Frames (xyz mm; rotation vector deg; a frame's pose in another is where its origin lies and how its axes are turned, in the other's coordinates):
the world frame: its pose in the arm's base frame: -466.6 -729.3 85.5 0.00 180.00 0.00
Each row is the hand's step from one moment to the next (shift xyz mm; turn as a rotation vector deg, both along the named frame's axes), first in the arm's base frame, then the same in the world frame.
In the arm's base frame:
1: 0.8 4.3 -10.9 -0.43 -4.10 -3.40
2: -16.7 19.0 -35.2 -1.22 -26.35 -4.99
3: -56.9 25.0 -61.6 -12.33 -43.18 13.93
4: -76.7 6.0 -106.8 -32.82 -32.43 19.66
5: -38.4 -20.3 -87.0 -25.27 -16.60 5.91
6: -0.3 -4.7 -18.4 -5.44 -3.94 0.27
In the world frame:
1: -0.8 4.3 10.9 0.43 -4.10 3.40
2: 16.7 19.0 35.2 1.22 -26.35 4.99
3: 56.9 25.0 61.6 12.33 -43.18 -13.93
4: 76.7 6.0 106.8 32.82 -32.43 -19.66
5: 38.4 -20.3 87.0 25.27 -16.60 -5.91
6: 0.3 -4.7 18.4 5.44 -3.94 -0.27

